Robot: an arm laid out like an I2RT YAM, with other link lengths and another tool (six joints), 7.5 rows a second.
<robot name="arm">
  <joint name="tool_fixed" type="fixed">
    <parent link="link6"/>
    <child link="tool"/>
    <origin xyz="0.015 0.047 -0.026" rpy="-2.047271 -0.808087 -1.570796"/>
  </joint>
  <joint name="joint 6" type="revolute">
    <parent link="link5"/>
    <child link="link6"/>
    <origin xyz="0.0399 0 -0.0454"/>
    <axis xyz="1 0 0"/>
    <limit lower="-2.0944" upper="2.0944"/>
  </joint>
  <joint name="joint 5" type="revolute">
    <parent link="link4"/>
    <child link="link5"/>
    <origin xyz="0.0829 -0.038 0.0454"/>
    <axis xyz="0 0 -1"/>
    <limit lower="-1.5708" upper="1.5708"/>
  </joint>
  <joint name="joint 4" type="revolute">
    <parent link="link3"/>
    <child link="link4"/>
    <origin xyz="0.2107 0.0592 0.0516"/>
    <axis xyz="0 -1 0"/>
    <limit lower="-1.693" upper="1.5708"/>
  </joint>
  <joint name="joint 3" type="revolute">
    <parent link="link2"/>
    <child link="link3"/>
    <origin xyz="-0.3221 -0.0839 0"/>
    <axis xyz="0 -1 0"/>
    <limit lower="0" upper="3.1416"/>
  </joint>
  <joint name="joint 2" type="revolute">
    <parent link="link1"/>
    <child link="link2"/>
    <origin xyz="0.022 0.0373 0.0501"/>
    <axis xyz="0 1 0"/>
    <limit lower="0" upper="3.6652"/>
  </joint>
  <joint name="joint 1" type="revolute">
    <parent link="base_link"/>
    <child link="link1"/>
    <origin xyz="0 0 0.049"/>
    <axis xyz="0 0 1"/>
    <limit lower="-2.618" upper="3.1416"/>
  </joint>
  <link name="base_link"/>
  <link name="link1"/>
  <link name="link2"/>
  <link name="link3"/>
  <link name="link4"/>
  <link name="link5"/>
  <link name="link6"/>
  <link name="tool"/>
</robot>
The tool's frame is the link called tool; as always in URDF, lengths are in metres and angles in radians.
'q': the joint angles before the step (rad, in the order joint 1, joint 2, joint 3, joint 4, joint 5, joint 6). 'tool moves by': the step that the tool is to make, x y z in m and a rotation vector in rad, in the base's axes. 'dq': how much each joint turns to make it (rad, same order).
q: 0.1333, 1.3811, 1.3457, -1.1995, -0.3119, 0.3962
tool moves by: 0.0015, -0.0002, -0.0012, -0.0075, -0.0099, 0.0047
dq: -0.0006, 0.0025, -0.0022, 0.0110, 0.0065, -0.0083
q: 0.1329, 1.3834, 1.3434, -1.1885, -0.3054, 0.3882
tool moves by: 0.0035, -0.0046, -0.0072, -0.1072, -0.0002, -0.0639
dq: -0.0013, -0.0002, 0.0001, -0.0083, 0.1210, 0.0245
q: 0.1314, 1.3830, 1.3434, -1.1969, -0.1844, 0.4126
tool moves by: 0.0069, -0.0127, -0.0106, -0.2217, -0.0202, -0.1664
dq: 0.0001, -0.0089, 0.0039, -0.0174, 0.2647, 0.0847
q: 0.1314, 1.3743, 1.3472, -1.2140, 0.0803, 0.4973
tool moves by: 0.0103, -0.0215, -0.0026, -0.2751, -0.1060, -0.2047
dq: 0.0001, -0.0211, 0.0107, 0.0139, 0.3399, 0.0957
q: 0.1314, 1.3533, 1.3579, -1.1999, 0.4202, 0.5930
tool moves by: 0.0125, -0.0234, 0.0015, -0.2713, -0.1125, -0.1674
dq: -0.0007, -0.0043, 0.0036, 0.0401, 0.3262, 0.0516
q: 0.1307, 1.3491, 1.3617, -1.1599, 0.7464, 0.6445
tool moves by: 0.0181, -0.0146, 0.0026, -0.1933, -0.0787, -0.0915
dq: -0.0002, 0.0240, 0.0019, 0.0826, 0.2215, -0.0098
